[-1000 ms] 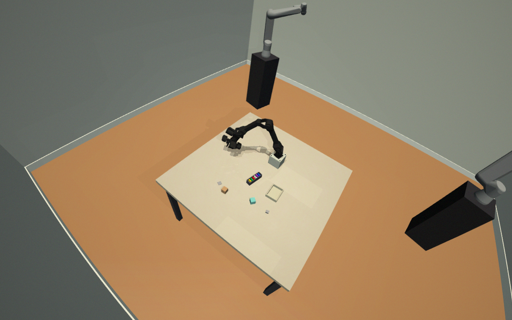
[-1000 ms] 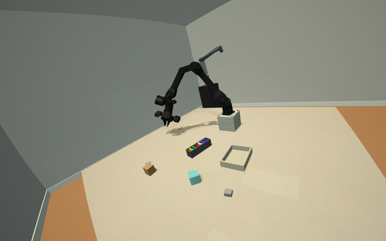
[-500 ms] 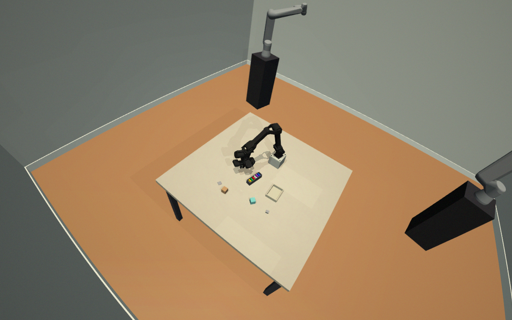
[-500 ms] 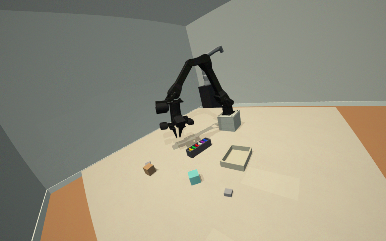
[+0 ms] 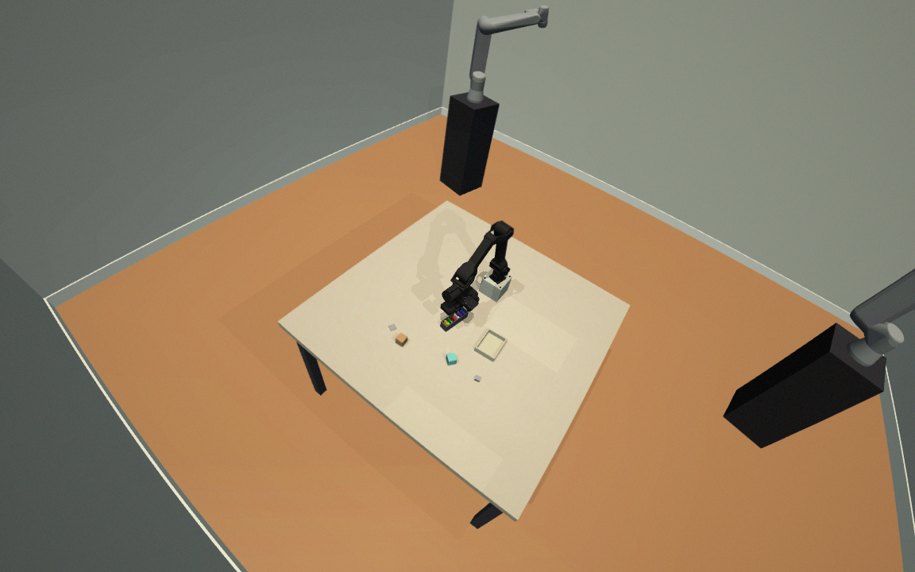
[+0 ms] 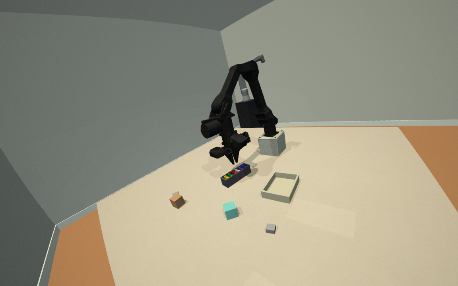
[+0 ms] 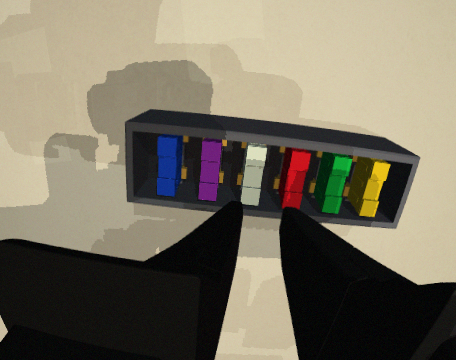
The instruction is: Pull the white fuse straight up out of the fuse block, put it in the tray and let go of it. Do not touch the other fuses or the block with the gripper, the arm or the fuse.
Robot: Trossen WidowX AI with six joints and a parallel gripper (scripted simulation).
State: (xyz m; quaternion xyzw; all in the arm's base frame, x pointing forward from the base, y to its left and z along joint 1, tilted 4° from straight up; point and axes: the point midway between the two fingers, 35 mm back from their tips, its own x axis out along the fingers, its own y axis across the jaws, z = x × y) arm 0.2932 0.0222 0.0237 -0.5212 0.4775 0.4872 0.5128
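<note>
The white fuse is 50 mm below my gripper tip. Round my gripper tip: shallow tray 40 mm behind, 210 mm to the left, 70 mm below; then brown cube 280 mm ahead, 60 mm to the right, 50 mm below; then teal cube 160 mm ahead, 150 mm to the left, 50 mm below.
</note>
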